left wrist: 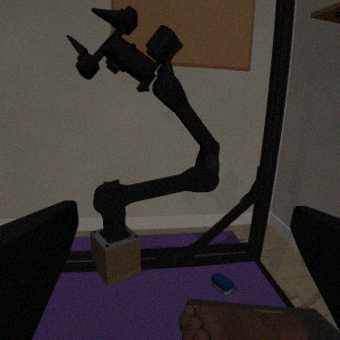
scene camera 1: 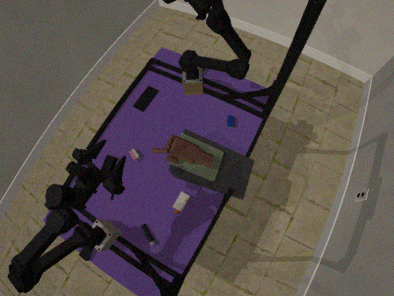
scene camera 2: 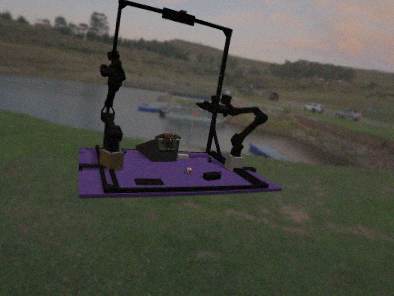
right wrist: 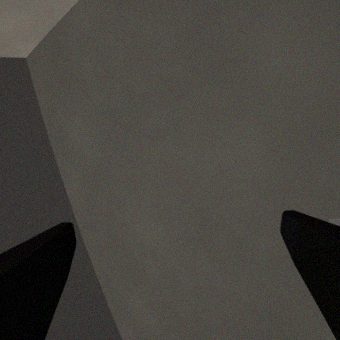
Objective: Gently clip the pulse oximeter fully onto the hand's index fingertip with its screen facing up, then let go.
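Pixels of known places: left gripper, fingertip midpoint: (left wrist: 186, 214) (scene camera 1: 114, 147) (scene camera 2: 197, 104); right gripper, fingertip midpoint: (left wrist: 79, 22) (scene camera 2: 115, 55) (right wrist: 178, 227); left arm's base at its link origin: (scene camera 1: 97, 235) (scene camera 2: 235, 155); right arm's base at its link origin: (left wrist: 114, 234) (scene camera 1: 192, 74) (scene camera 2: 112, 150).
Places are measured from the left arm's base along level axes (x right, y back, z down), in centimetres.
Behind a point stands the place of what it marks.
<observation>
The brown hand (scene camera 1: 187, 151) {y -51.1, x 11.2, z -7.9 cm} (scene camera 2: 168, 136) {y -50.8, x 2.4, z -8.6 cm} (left wrist: 235, 322) {y -50.8, x 9.1, z -8.8 cm} rests on a green-topped grey wedge, its index finger (scene camera 1: 159, 150) extended to the left in scene camera 1, with no device visible on it. A small white-and-pink item (scene camera 1: 135, 154) {y -38.2, x -12.9, z 7.4 cm} (scene camera 2: 189, 170) {y -38.6, x -16.1, z 7.8 cm} lies on the mat left of the fingertip. A small blue-and-white item (scene camera 1: 231, 121) {y -78.7, x 15.4, z 7.3 cm} (left wrist: 222, 283) {y -77.3, x 14.5, z 7.4 cm} lies beyond the wedge. I cannot tell surely which is the oximeter. My left gripper (scene camera 1: 114, 150) {y -35.0, x 0.0, z -32.4 cm} (scene camera 2: 200, 104) {y -35.0, x 0.0, z -32.4 cm} (left wrist: 186, 214) {y -35.0, x 0.0, z -32.4 cm} is open and empty, raised above the mat. My right gripper (left wrist: 79, 22) {y -89.7, x -21.3, z -53.0 cm} (right wrist: 178, 227) {y -89.7, x -21.3, z -53.0 cm} is open and empty, raised high, facing a wall.
The grey wedge (scene camera 1: 237, 172) {y -58.6, x 31.5, z 5.6 cm} (scene camera 2: 148, 149) {y -61.5, x 11.9, z 4.1 cm} stands on the purple mat (scene camera 1: 165, 115) {y -63.7, x -15.3, z 10.5 cm}. A white box (scene camera 1: 181, 200) {y -34.3, x 18.4, z 7.7 cm} with an orange end, a black cylinder (scene camera 1: 148, 234) {y -13.1, x 15.7, z 8.1 cm}, a black pad (scene camera 1: 146, 98) {y -65.7, x -30.6, z 9.7 cm} (scene camera 2: 149, 182) {y -65.7, x -33.3, z 9.7 cm} and a black block (scene camera 2: 212, 176) {y -25.9, x -24.2, z 7.9 cm} lie around. Dark frame rails edge the mat.
</observation>
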